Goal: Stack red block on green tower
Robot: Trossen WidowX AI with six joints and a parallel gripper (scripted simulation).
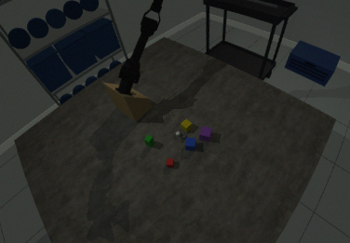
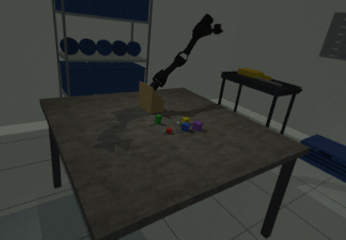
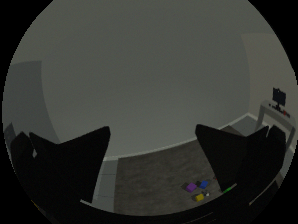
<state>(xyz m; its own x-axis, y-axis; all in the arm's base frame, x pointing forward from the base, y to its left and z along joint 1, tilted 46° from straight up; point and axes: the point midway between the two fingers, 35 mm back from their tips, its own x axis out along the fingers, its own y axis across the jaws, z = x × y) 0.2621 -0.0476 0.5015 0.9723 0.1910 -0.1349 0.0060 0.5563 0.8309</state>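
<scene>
Now: the red block 580 mm below my gripper tip, 350 mm to the right of it and 140 mm ahead of it. Round my gripper tip: purple block: 570 mm below, 150 mm to the right, 140 mm ahead; yellow block: 570 mm below, 180 mm to the right, 50 mm ahead; blue block: 570 mm below, 230 mm to the right, 130 mm ahead.
</scene>
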